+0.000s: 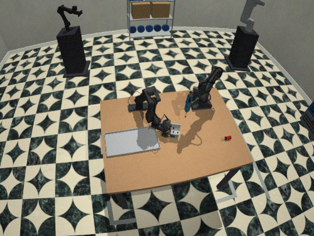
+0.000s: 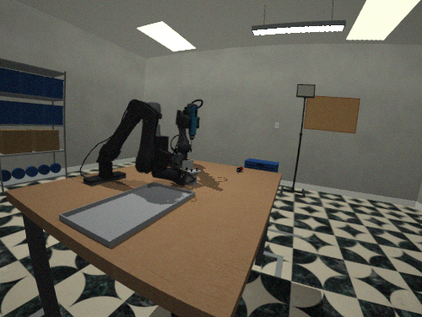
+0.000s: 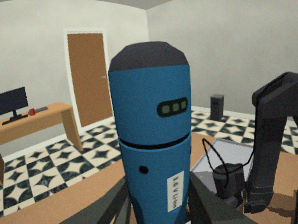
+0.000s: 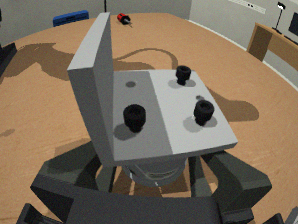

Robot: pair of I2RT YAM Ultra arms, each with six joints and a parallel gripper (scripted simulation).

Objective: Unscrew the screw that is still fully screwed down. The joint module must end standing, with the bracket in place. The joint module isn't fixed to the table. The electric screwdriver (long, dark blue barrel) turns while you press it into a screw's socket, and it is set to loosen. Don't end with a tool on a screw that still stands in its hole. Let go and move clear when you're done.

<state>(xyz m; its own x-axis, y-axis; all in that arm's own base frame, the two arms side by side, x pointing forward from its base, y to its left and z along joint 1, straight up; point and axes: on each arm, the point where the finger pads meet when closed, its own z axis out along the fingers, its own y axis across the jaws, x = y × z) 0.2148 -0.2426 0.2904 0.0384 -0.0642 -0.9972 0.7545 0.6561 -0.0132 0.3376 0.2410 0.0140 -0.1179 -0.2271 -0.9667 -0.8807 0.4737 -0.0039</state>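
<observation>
Right now the grey l-shaped bracket is 50 mm above my right hand. From my right hand the other things lie so: red-handled screwdriver: 60 mm ahead, 450 mm to the left, 10 mm below; screw: 70 mm behind, 80 mm to the left, 130 mm above; grey tray: 40 mm ahead, 350 mm to the right, 20 mm below.
</observation>
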